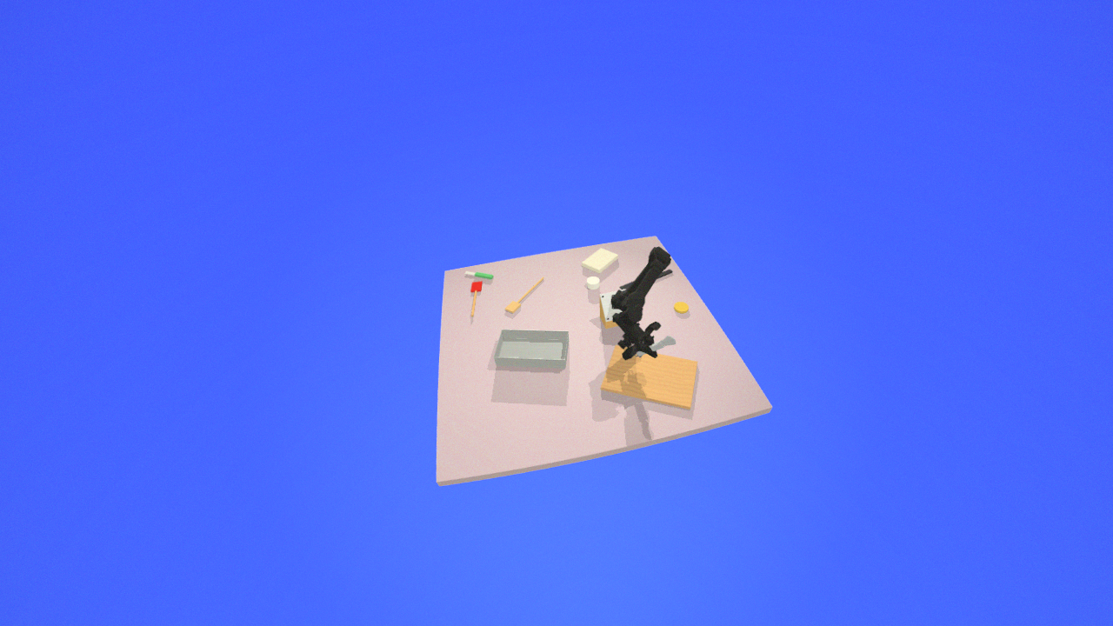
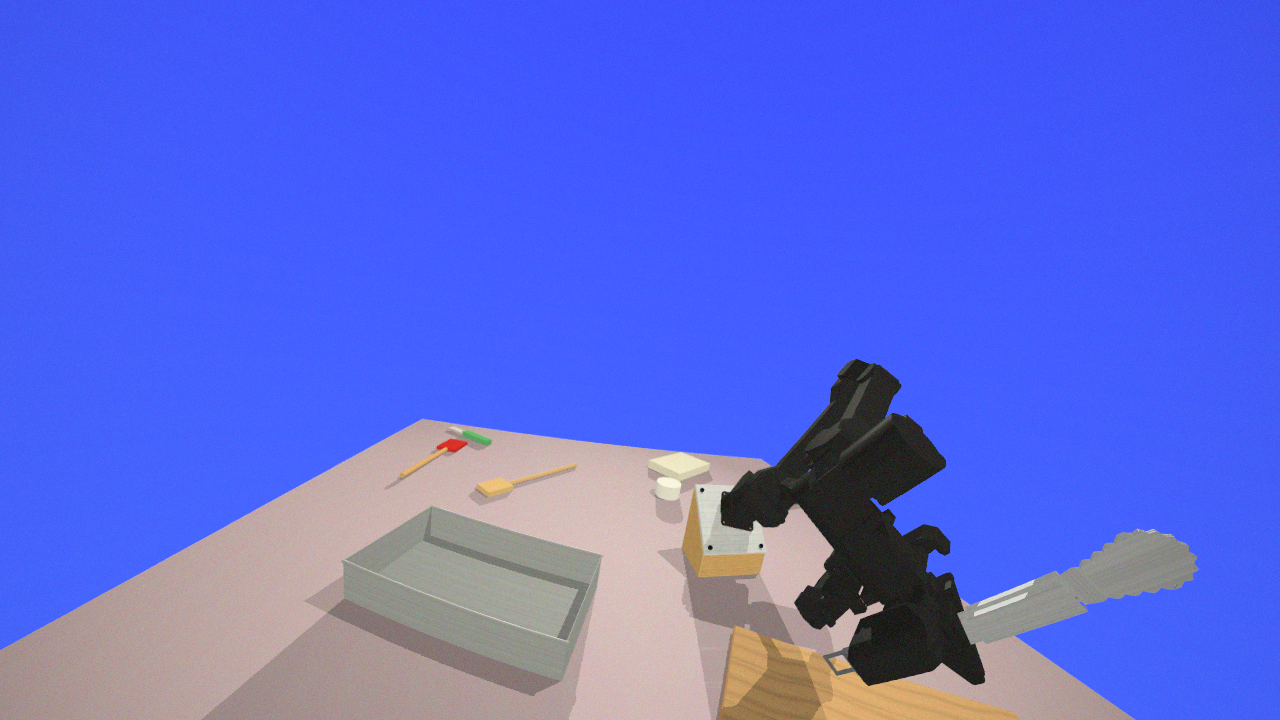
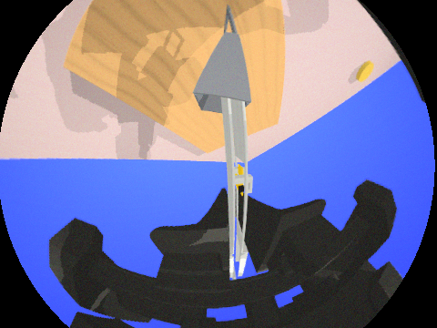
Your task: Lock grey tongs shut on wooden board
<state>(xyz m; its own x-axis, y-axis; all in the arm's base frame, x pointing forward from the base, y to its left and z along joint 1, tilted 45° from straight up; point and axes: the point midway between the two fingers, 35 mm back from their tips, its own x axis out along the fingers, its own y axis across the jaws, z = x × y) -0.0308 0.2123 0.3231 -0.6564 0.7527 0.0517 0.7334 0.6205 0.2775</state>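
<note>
Right now the wooden board is 30 mm to the right of my gripper tip and 150 mm below it. Also, from my gripper tip: yellow disc (260 mm behind, 410 mm to the right, 150 mm below); white cylinder (140 mm ahead, 660 mm to the right, 140 mm below); tin (470 mm ahead, 240 mm to the right, 130 mm below).
</note>
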